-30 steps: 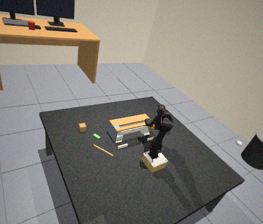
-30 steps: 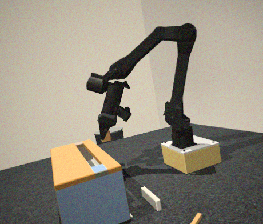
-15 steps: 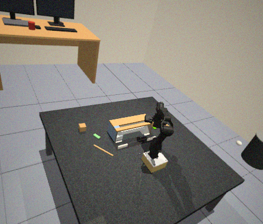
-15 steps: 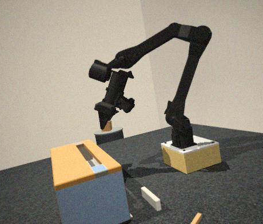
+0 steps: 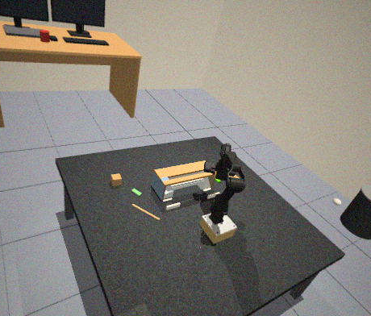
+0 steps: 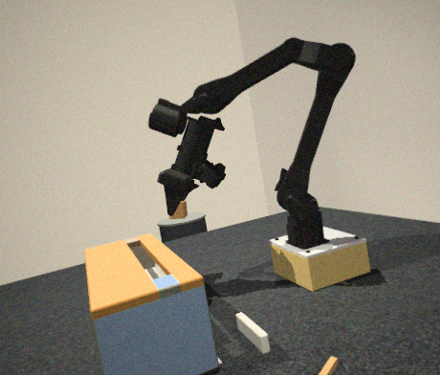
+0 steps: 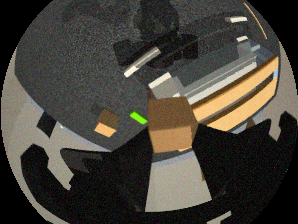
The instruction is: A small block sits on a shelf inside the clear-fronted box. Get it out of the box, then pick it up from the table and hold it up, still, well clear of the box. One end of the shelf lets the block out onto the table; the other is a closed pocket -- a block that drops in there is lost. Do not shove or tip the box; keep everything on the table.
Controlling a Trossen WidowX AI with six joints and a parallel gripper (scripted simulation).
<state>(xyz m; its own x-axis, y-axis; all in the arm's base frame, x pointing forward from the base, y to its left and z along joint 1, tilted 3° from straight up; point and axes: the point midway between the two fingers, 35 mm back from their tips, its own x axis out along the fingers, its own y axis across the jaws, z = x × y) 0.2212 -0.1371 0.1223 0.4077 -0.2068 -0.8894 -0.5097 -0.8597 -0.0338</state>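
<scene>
Now: gripper tip 10 mm past the tan block, 10 mm to the right of it and 10 mm below it. The rest, counted from my gripper tip: box 80 mm ahead, 130 mm to the left, 110 mm below; wooden stick 450 mm to the left, 170 mm below.
</scene>
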